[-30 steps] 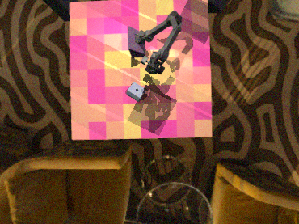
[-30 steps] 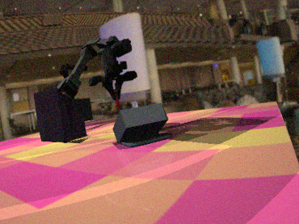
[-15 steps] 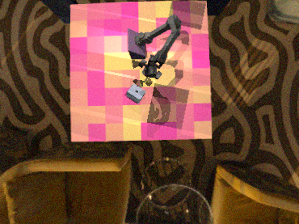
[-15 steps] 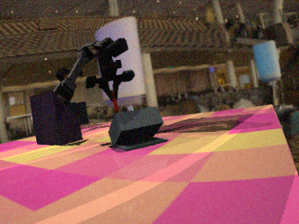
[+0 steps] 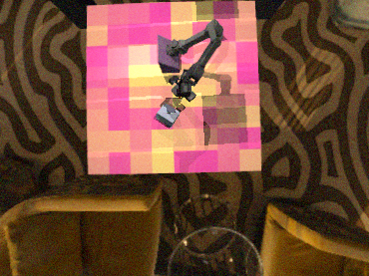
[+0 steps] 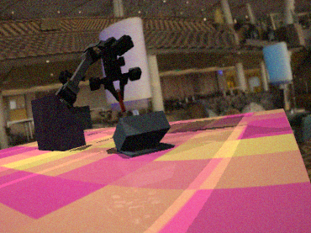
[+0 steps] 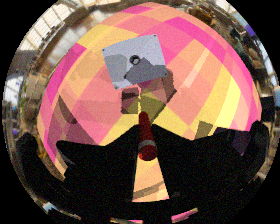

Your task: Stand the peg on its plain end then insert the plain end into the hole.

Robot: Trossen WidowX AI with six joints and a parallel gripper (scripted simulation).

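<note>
Now: gripper tip 120 mm short of the grey sloped panel, 90 mm to the left of it and 100 mm above it. The rest, counted from my gripper tip: red peg: 10 mm behind, 20 mm above.
</note>
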